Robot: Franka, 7 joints.
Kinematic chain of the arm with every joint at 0, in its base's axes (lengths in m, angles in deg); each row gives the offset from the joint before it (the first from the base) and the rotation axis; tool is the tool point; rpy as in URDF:
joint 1: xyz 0 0 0.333 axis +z
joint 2: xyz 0 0 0 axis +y
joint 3: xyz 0 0 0.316 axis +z
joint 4: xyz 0.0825 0 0 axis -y
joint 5: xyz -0.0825 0 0.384 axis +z
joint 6: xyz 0 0 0 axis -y
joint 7: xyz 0.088 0 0 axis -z
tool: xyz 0 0 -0.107 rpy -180 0 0
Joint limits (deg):
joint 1: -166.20..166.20
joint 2: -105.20..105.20
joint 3: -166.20..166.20
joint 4: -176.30..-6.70
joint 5: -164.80..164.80
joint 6: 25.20..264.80
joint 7: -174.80..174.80
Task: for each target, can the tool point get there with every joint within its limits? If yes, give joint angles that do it. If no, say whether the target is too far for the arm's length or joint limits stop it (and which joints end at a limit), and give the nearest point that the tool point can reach.
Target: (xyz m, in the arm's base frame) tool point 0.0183 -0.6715 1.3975
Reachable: no: too far | nearest point 0.0125 -0.4577 1.0585 | short by 0.401 m
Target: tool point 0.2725 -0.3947 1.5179
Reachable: no: too far | nearest point 0.1829 -0.2649 1.1282 | short by 0.420 m
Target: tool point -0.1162 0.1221 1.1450
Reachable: yes | joints 51.97 -21.13 16.16 -40.70 -92.29 172.06 -81.61
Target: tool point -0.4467 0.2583 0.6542
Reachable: yes | joints -140.03 1.05 -55.84 -95.43 104.91 218.97 1.36
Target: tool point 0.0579 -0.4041 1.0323
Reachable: yes | joints 54.79 -29.36 -58.19 -46.26 38.31 203.02 -69.50
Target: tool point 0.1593 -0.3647 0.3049
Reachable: yes | joints -137.95 -25.44 88.15 -158.50 -119.17 92.88 88.98
